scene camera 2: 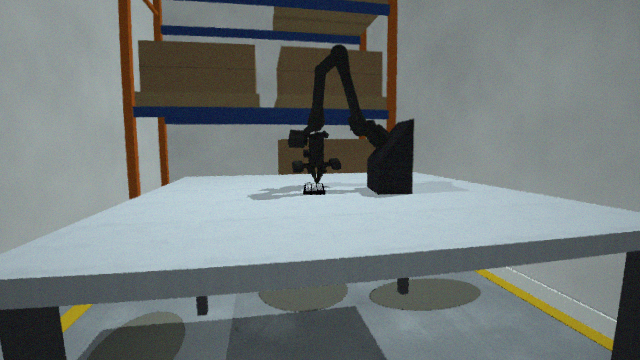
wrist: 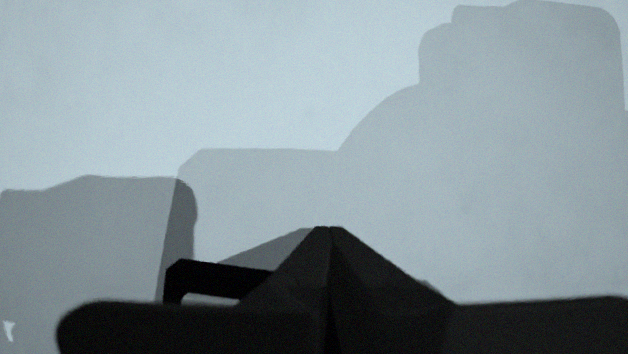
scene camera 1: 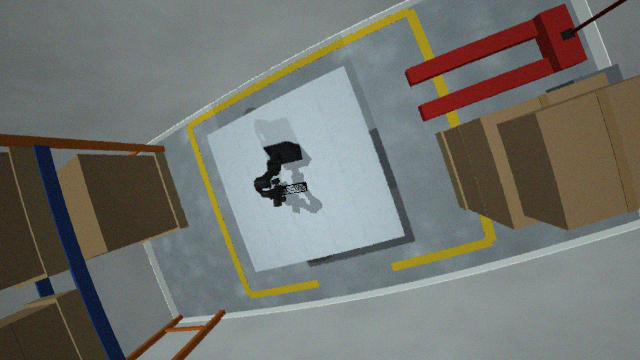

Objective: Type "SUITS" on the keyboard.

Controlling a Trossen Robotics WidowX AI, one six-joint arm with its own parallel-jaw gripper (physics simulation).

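Where they show: gripper, between the fingertips: point(wrist: 327, 239); arm's base, origin of its link: point(scene camera 2: 384, 141) point(scene camera 1: 275, 155).
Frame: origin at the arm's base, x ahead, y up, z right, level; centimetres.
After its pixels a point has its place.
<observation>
A small black keyboard point(scene camera 1: 296, 188) {x 26.7, y -15.9, z 0.4 cm} point(scene camera 2: 314, 189) {x 27.7, y -15.9, z -6.5 cm} with light keys lies on the white table. In the wrist view part of the keyboard's black edge point(wrist: 220, 277) {x 26.0, y -16.4, z 13.7 cm} shows to the left of the fingers. My gripper point(scene camera 2: 317, 183) {x 22.8, y -17.1, z 14.5 cm} point(wrist: 327, 239) {x 22.8, y -17.1, z 14.5 cm} is shut and empty and points straight down. In scene camera 2 its tips are at the keyboard's top; whether they touch a key I cannot tell. In scene camera 1 the gripper is at the keyboard's left end, its tips hidden by the arm. The letters cannot be read, and the fingers hide most keys in the wrist view.
The arm's black base point(scene camera 1: 284, 152) {x 0.8, y 0.4, z -7.2 cm} point(scene camera 2: 392, 162) {x 3.0, y -7.0, z -13.1 cm} stands on the table point(scene camera 1: 345, 200) {x 47.9, y -17.5, z -31.8 cm} point(scene camera 2: 320, 225) {x 34.2, y -17.5, z -46.1 cm} near the keyboard. A shelf rack point(scene camera 2: 129, 100) with cardboard boxes point(scene camera 2: 197, 70) stands behind the table. A red pallet jack point(scene camera 1: 562, 40) and stacked boxes point(scene camera 1: 580, 160) are on the floor.
</observation>
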